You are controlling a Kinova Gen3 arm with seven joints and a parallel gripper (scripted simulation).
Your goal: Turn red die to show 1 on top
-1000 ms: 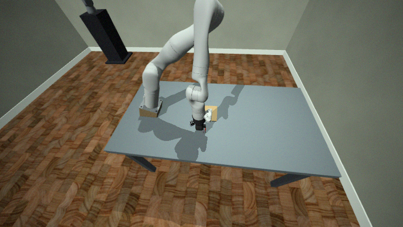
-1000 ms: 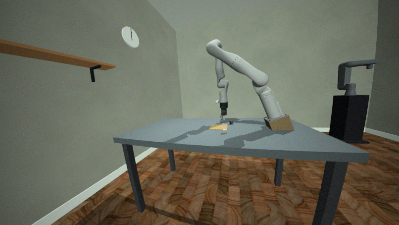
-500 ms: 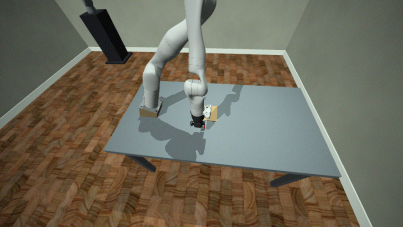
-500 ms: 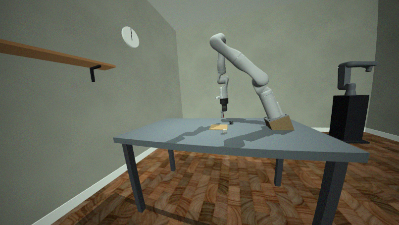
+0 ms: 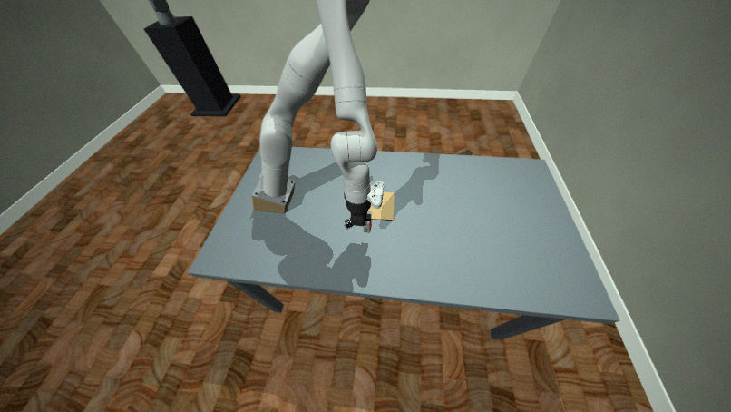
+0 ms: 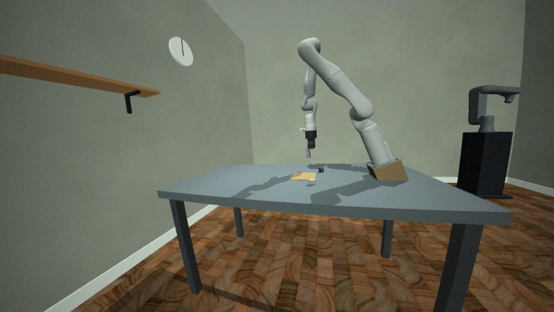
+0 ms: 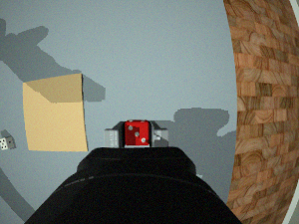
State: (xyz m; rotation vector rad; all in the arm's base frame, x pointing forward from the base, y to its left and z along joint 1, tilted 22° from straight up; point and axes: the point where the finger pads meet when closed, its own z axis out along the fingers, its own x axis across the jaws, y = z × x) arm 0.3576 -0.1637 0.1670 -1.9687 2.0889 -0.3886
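Right now my hand is 16 cm to the right of the tan mat, 10 cm above it and 2 cm short of it. The rest, counted from my hand: black die: 9 cm below, 8 cm behind, 6 cm to the left; red die: 1 cm below; white die: 30 cm to the left, 9 cm below, 3 cm behind.
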